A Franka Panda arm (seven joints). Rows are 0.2 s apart.
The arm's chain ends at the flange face. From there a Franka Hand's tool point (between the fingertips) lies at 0.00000 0.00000 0.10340 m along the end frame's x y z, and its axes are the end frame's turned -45 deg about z.
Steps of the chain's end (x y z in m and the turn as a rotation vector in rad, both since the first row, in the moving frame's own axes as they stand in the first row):
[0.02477, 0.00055, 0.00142, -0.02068, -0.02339, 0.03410]
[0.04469, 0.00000, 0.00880, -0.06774, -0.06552, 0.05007]
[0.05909, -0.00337, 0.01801, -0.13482, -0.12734, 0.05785]
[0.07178, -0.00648, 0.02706, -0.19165, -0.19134, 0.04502]
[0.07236, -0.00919, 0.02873, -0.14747, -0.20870, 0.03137]
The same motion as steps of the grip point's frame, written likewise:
[0.01391, 0.01765, 0.00137, 0.00192, -0.03116, 0.03410]
[0.02187, 0.03152, 0.00834, -0.00157, -0.09423, 0.05007]
[0.02510, 0.03939, 0.01624, -0.00529, -0.18538, 0.05785]
[0.02769, 0.04557, 0.02329, -0.00022, -0.27081, 0.04502]
[0.03198, 0.03983, 0.02537, 0.04330, -0.25185, 0.03137]

